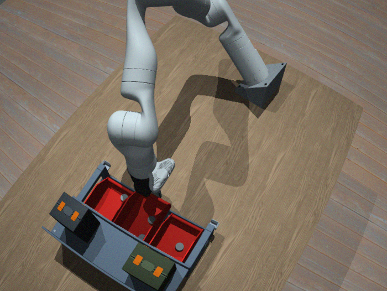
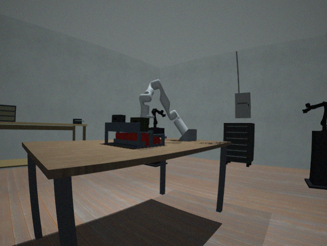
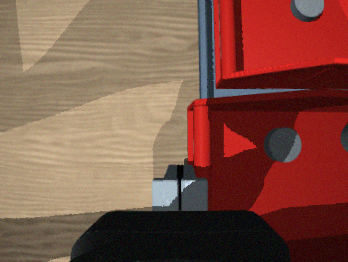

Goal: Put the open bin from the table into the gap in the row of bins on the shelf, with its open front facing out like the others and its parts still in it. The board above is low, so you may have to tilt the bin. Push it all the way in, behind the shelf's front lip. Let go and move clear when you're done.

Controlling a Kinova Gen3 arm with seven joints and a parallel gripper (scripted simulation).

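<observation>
The grey front lip lies 30 mm below my hand and 20 mm ahead of it. From my hand the other things lie so: green box (210 mm ahead, 120 mm to the left, 110 mm above); then shelf (150 mm ahead, 40 mm below); then upper shelf board (220 mm ahead, 50 mm above).
</observation>
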